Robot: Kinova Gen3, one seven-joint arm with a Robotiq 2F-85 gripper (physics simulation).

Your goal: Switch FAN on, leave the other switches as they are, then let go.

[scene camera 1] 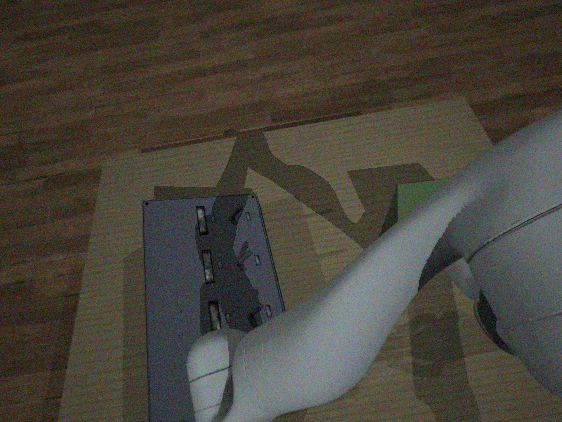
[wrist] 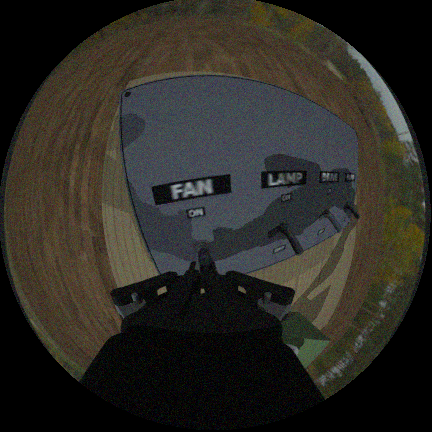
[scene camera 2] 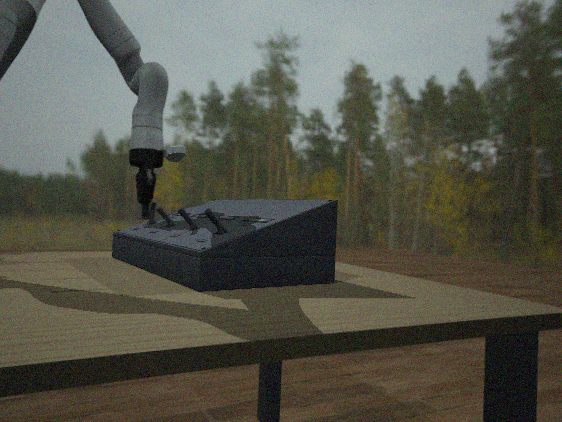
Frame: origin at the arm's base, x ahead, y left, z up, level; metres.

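Seen in the pictures: gripper, fingertip midpoint: [wrist: 202,263] [scene camera 2: 144,219].
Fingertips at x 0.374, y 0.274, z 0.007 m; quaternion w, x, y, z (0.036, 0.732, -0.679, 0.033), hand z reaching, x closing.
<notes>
Offsets run from my fingertips to a thing's middle. Level surfaces: height alone.
The FAN lever {dx +0.018, dy +0.001, dz +0.018 m} [scene camera 2: 152,212] [wrist: 204,252] stands roughly upright, more so than the others, below the FAN label {dx +0.086, dy +0.017, dz +0.015 m} [wrist: 192,189] and its ON mark. My gripper [scene camera 2: 145,216] [wrist: 202,263] is shut and empty. Its tips are low at the lever, on the side away from the ON mark; whether they touch is unclear. The LAMP lever {dx +0.031, dy -0.119, dz +0.013 m} [scene camera 2: 164,217] [wrist: 292,240] and two farther levers [scene camera 2: 188,219] [scene camera 2: 215,221] lean away from their labels. All sit on the sloped blue-grey panel {dx +0.126, dy -0.159, dz -0.035 m} [scene camera 1: 170,280] [scene camera 2: 280,212] [wrist: 215,120]. In scene camera 1 the arm hides the gripper and FAN lever.
A green block [scene camera 1: 417,200] [wrist: 312,350] stands on the wooden table {dz -0.093 m} [scene camera 1: 400,135] [scene camera 2: 125,335], beyond a gap from the panel. The arm [scene camera 1: 320,330] [scene camera 2: 150,95] crosses above the table. The neighbouring LAMP lever stands beside the FAN lever.
</notes>
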